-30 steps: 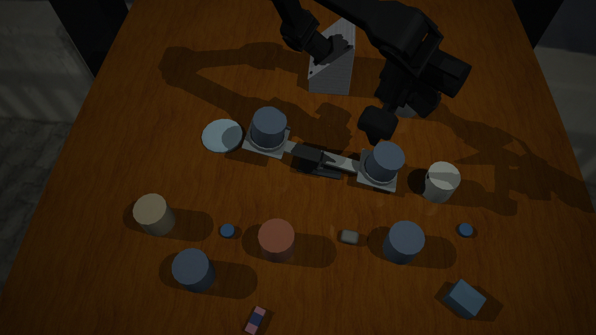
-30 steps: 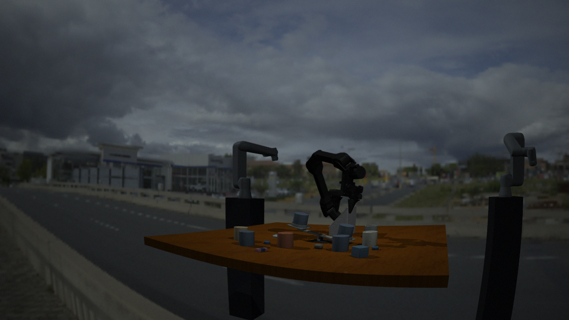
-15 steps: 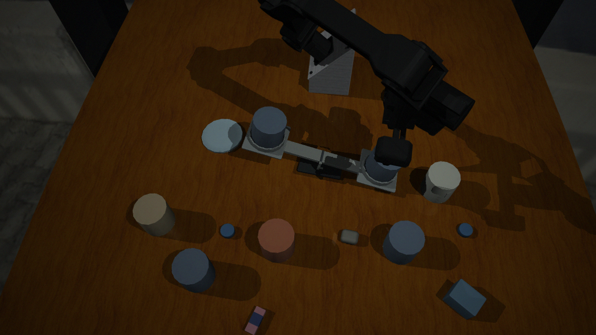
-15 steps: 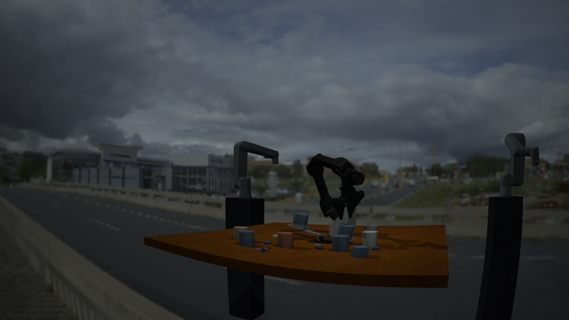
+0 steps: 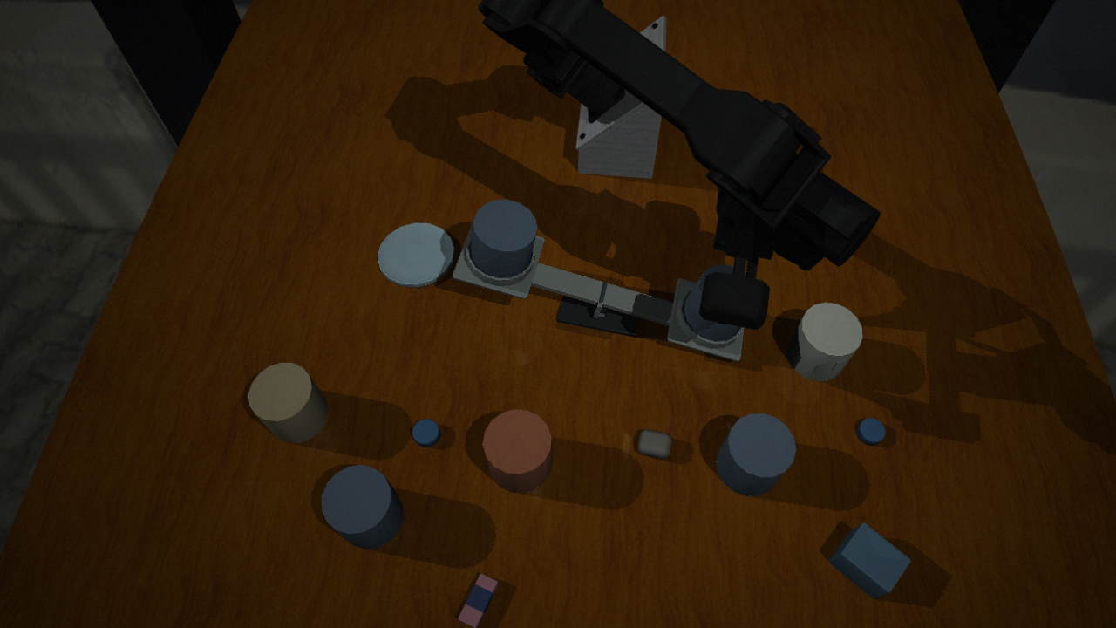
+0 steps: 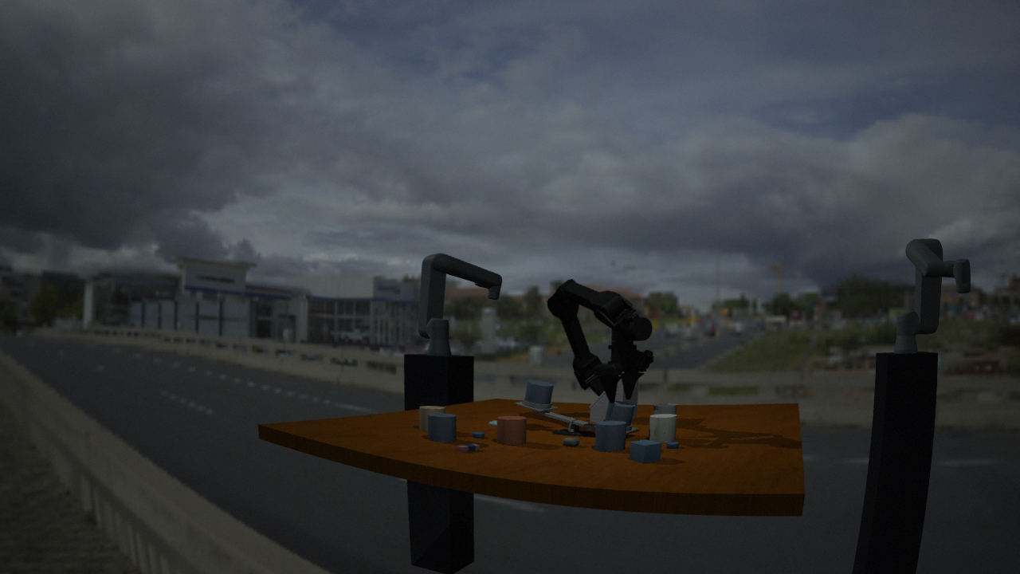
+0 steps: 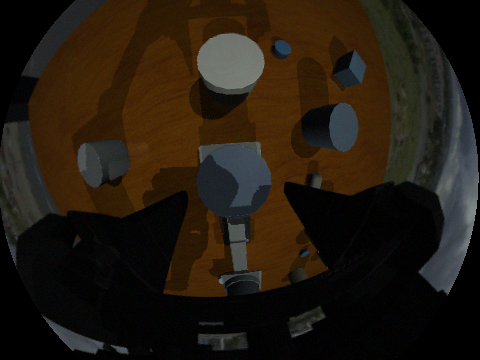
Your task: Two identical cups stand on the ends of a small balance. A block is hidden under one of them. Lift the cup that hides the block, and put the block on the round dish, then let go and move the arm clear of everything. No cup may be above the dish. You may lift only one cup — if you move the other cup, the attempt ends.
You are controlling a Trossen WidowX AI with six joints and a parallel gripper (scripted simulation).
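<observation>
The grey block lies 60 mm below my gripper tip. The rest, counted from my gripper tip: grey pebble 150 mm ahead, 90 mm below, 80 mm to the right; then blue box 280 mm ahead, 140 mm to the left, 80 mm below; then round dish 380 mm to the right, 110 mm behind, 90 mm below.
</observation>
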